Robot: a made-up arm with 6 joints.
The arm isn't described. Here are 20 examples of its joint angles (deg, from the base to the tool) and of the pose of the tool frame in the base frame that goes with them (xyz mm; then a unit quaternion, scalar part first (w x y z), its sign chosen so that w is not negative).
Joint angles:
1: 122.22 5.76 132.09 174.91 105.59 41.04
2: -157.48 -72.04 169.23 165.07 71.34 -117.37
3: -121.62 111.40 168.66 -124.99 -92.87 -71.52
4: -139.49 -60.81 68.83 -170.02 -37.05 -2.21
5: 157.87 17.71 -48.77 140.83 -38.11 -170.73
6: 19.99 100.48 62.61 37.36 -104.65 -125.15
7: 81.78 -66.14 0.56 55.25 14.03 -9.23
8: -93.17 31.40 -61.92 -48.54 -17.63 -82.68
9: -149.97 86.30 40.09 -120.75 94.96 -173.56
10: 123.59 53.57 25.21 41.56 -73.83 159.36
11: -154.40 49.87 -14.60 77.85 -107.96 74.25
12: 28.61 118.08 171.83 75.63 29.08 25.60
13: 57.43 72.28 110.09 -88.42 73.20 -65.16
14: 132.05 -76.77 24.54 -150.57 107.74 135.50
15: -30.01 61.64 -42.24 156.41 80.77 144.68
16: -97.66 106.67 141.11 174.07 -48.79 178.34
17: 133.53 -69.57 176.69 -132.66 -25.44 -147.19
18: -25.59 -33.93 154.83 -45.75 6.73 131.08
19: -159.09 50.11 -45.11 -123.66 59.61 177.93
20: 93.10 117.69 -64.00 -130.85 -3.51 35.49
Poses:
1: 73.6 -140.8 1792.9 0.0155 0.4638 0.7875 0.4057
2: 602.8 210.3 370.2 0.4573 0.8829 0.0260 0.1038
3: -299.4 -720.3 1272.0 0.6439 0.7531 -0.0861 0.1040
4: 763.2 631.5 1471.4 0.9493 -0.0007 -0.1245 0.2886
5: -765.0 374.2 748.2 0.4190 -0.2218 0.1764 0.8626
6: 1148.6 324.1 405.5 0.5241 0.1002 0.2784 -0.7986
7: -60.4 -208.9 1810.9 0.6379 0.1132 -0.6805 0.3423
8: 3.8 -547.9 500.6 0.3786 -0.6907 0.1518 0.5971
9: -1097.8 -486.2 478.3 0.0841 -0.6810 -0.6649 0.2951
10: -590.4 1061.8 879.9 0.7116 0.5345 0.4354 -0.1357
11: -922.0 -287.0 705.0 0.2069 0.6306 0.6522 0.3662
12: 774.6 502.9 1278.7 0.4914 -0.5744 -0.6424 -0.1260
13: 705.4 837.7 1526.4 0.0808 -0.9766 0.1627 -0.1148
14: 409.0 -348.6 1485.8 0.5801 0.2117 0.3705 0.6938
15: 483.1 -210.6 430.6 0.1822 -0.4108 -0.8419 0.2988
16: -158.8 -1093.4 1302.6 0.4933 -0.4584 -0.4834 -0.5593
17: 272.4 -355.6 216.9 0.2641 0.5909 0.0945 -0.7564
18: -792.0 365.3 950.9 0.2046 0.0546 0.7380 0.6407
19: -616.5 -120.3 453.5 0.1630 0.7676 0.5951 -0.1735
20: 0.5 -136.9 395.8 0.5275 -0.4750 0.4769 -0.5184
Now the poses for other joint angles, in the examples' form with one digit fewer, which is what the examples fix.
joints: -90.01 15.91 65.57 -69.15 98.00 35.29
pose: -139 -518 1937 0.061 0.183 0.783 0.592
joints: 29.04 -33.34 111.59 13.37 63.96 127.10
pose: -782 -398 1401 0.041 0.267 -0.303 -0.914
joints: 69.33 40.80 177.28 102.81 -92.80 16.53
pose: 109 -125 1486 0.929 0.269 0.031 -0.253
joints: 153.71 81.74 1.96 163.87 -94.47 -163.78
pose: -987 534 346 0.374 0.073 -0.152 0.912
